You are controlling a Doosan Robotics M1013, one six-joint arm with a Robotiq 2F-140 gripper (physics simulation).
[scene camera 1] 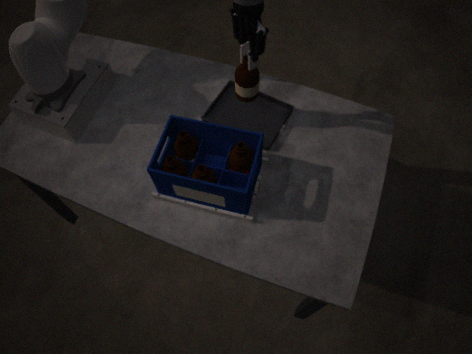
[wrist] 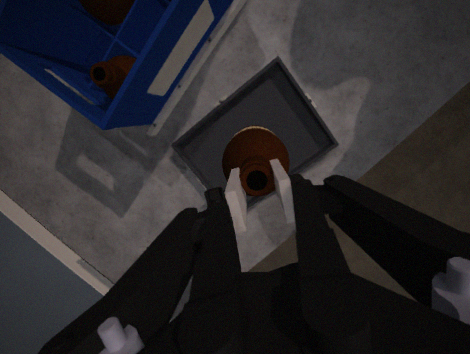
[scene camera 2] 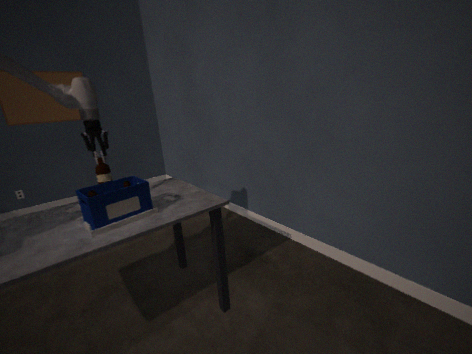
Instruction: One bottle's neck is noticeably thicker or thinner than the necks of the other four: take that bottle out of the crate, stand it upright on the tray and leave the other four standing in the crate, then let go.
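Places are measured from the arm's base along level axes (x up, y left, z back), in metres.
Pixels of known places: gripper, fingertip midpoint: (scene camera 1: 249,64) (wrist: 257,178) (scene camera 2: 101,162); arm's base, origin of the base link: (scene camera 1: 55,87).
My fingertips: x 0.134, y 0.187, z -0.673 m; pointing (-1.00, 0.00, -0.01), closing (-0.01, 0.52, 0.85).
Observation:
Ahead of a thing's pixels: the offset from my fingertips to its top centre. "*": to the spot under its first point. Level surfaces: height alone.
My gripper (scene camera 1: 248,59) (scene camera 2: 100,159) (wrist: 257,178) is shut on the neck of a brown bottle @(dy -0.006, dx +0.030, dz +0.004 m) (scene camera 1: 247,79) (scene camera 2: 103,170) (wrist: 256,150) with a pale label. The bottle hangs upright over the dark grey tray (scene camera 1: 265,112) (wrist: 280,100), toward its far side in scene camera 1. Its base looks a little above the tray; the exact gap cannot be told. Four brown bottles @(dy -0.243, dx -0.082, dz +0.106 m) (scene camera 1: 186,146) @(dy -0.220, dx -0.082, dz -0.060 m) (scene camera 1: 241,159) @(dy -0.329, dx -0.082, dz +0.104 m) (scene camera 1: 173,166) @(dy -0.324, dx -0.082, dz +0.013 m) (scene camera 1: 204,175) stand in the blue crate @(dy -0.277, dx -0.070, dz +0.018 m) (scene camera 1: 215,131) (scene camera 2: 92,212) (wrist: 125,112). The crate hides their lower parts.
The crate stands on a pale base @(* dy -0.380, dx -0.221, dz -0.001 m) (scene camera 1: 202,208) close beside the tray, on the grey table @(dx -0.245 m) (scene camera 1: 125,190) (scene camera 2: 50,250). The robot's mounting plate (scene camera 1: 65,111) is at the table's left end in scene camera 1. The tray lies near the table's far edge there.

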